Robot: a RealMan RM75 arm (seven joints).
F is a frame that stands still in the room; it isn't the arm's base.
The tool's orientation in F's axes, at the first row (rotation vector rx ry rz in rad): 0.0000, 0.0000, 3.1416
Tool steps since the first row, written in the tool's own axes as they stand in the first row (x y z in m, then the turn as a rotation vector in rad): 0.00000, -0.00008, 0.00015, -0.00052, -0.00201, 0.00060; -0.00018, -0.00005, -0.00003, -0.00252, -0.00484, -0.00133; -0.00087, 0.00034, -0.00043, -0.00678, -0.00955, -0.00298; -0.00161, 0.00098, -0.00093, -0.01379, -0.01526, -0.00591; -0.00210, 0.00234, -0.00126, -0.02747, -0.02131, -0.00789; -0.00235, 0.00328, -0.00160, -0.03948, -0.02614, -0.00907; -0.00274, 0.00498, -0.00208, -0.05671, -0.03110, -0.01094; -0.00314, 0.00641, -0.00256, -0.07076, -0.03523, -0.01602; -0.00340, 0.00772, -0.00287, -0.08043, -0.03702, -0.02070; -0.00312, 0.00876, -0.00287, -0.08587, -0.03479, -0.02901; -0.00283, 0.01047, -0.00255, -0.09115, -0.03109, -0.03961
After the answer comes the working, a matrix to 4 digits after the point.
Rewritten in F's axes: 0.00000, 0.00008, 0.00015, 0.00052, 0.00201, 0.00060; 0.00018, 0.00005, -0.00003, 0.00252, 0.00484, -0.00133; 0.00087, -0.00034, -0.00043, 0.00678, 0.00955, -0.00298; 0.00161, -0.00098, -0.00093, 0.01379, 0.01526, -0.00591; 0.00210, -0.00234, -0.00126, 0.02747, 0.02131, -0.00789; 0.00235, -0.00328, -0.00160, 0.03948, 0.02614, -0.00907; 0.00274, -0.00498, -0.00208, 0.05671, 0.03110, -0.01094; 0.00314, -0.00641, -0.00256, 0.07076, 0.03523, -0.01602; 0.00340, -0.00772, -0.00287, 0.08043, 0.03702, -0.02070; 0.00312, -0.00876, -0.00287, 0.08587, 0.03479, -0.02901; 0.00283, -0.01047, -0.00255, 0.09115, 0.03109, -0.03961
The tool's axes in the first row as the columns of a matrix, in F's axes (rounded; the answer above uses it unrounded):
-1.0000, 0.0000, 0.0000
0.0000, -1.0000, 0.0000
0.0000, 0.0000, 1.0000

